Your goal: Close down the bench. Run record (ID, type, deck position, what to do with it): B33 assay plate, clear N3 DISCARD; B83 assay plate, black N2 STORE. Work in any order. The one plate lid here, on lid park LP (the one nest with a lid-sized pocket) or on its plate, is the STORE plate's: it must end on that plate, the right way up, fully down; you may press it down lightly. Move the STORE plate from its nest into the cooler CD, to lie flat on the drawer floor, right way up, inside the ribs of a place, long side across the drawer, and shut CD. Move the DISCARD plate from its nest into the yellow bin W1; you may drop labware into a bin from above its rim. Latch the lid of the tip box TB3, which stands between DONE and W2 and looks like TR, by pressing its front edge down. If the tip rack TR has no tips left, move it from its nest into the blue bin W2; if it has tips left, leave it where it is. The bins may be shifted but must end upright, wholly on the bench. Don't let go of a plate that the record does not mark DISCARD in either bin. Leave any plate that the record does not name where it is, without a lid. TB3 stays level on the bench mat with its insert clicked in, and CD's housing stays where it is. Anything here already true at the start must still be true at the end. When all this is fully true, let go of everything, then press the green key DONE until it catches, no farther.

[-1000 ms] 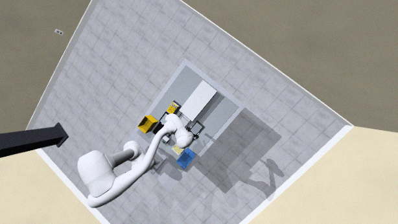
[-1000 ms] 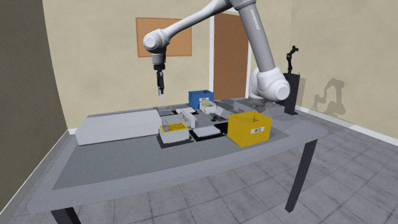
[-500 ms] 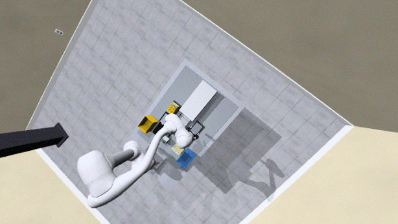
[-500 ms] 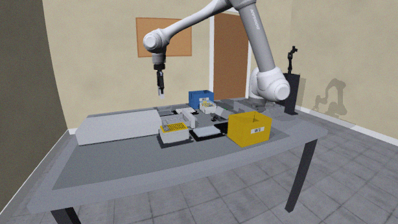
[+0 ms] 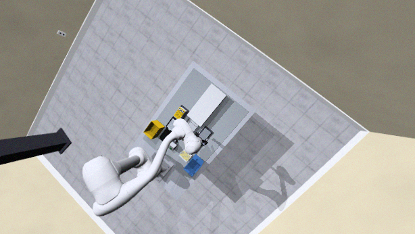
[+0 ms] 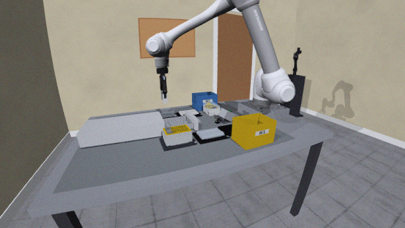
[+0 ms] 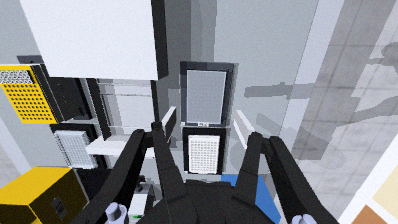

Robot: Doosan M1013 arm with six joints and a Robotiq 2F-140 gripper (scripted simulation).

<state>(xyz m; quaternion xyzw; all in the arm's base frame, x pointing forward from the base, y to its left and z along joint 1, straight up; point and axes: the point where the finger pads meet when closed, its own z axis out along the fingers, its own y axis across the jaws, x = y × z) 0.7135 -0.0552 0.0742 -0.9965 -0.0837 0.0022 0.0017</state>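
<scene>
Now: hand 12 cm above the see-through plate lid. The rest, counted from my hand: cooler CD (21 cm to the left, 11 cm below, 9 cm ahead); then drawer (19 cm to the left, 12 cm below, 4 cm behind); then black plate (13 cm below).
</scene>
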